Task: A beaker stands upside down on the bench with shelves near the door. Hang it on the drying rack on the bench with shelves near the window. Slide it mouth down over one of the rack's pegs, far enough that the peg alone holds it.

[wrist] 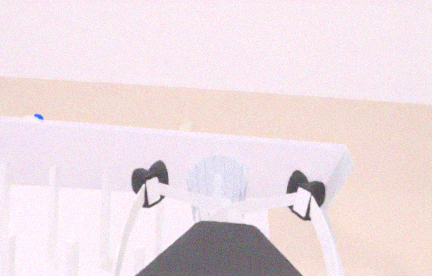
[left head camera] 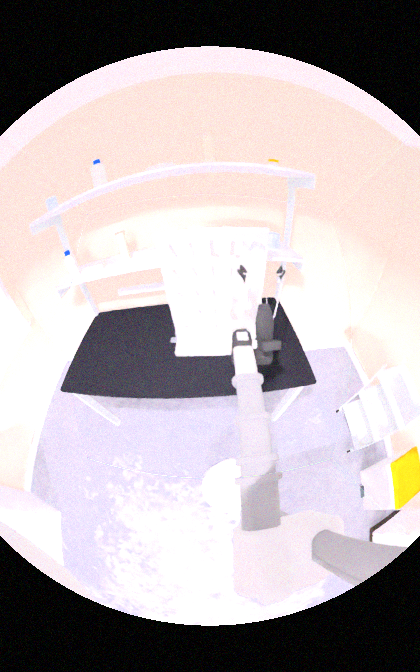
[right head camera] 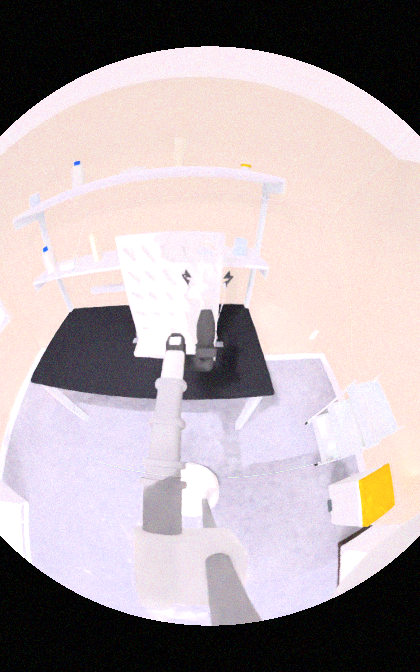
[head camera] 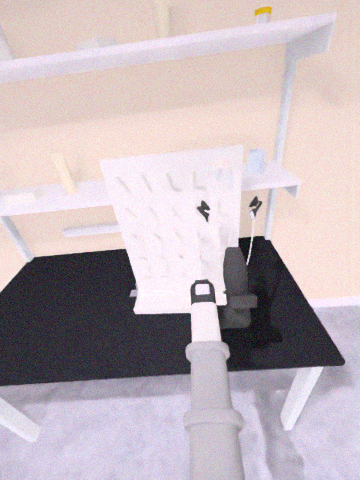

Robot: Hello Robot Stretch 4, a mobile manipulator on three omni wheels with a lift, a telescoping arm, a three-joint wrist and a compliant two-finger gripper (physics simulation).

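Frame: origin at the robot's base, x ahead, y left, z up, level; metres.
Seen in the pictures: gripper, fingertip midpoint: [wrist: 227, 181] [head camera: 228, 197].
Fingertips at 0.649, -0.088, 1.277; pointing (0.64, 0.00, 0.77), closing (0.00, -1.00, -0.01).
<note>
Offsets run from my fingertips to a thing's middle, as dx, dy, dz. "spot": to the spot under its first point. Level surfaces: height alone.
The clear beaker {+0.083, +0.009, +0.035} [head camera: 223, 172] [wrist: 217, 182] is at the top right of the white drying rack [head camera: 170, 302] [left head camera: 200, 348] [wrist: 30, 210]. In the wrist view its round closed end faces the camera, and a pale peg shows faintly through it. It appears mouth down over that peg; how deep the peg reaches is hard to tell. My gripper [head camera: 229, 208] [left head camera: 261, 272] [right head camera: 207, 277] [wrist: 227, 181] is open, with its fingertips wide apart and touching nothing visible. In the head view the fingertips appear below the beaker. The rack stands on the black-topped bench {dz -0.542} [head camera: 75, 325] [left head camera: 130, 350] [right head camera: 85, 345].
A light blue container {spot: +0.406, -0.180, -0.031} [head camera: 256, 161] [right head camera: 240, 246] stands on the lower shelf {dz -0.085} [head camera: 280, 176], right of the rack. The upper shelf [head camera: 200, 37] carries a yellow-capped jar {spot: +0.447, -0.173, +0.414} [head camera: 263, 15]. Left of the rack, a cream cylinder {spot: +0.383, +0.639, +0.009} [head camera: 65, 173] stands on the lower shelf. More pegs {+0.123, +0.238, +0.020} [wrist: 52, 215] are left of the beaker.
</note>
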